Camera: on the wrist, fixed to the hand. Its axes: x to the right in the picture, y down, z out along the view.
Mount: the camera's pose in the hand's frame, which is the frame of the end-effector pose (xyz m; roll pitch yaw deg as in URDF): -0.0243 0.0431 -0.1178 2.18 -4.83 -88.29
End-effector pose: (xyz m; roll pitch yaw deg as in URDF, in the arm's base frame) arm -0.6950 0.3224 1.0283 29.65 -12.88 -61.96
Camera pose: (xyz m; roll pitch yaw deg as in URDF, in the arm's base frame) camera -0.6131 0.3724 0.9439 17.20 23.73 -144.27
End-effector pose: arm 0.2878 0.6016 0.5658 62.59 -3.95 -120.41
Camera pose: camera 0.4068 0.5586 0.5482 12.33 57.29 158.95
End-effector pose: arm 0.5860 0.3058 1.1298 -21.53 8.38 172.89
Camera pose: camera 0.6284 0.3037 1.0093 -7.83 -25.77 88.89
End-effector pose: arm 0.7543 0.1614 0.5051 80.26 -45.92 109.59
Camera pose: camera 0.6491 0.0888 0.5033 78.98 40.66 90.23
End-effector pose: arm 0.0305 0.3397 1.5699 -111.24 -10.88 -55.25
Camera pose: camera -0.0864 0.2882 1.5678 161.70 -62.54 52.46
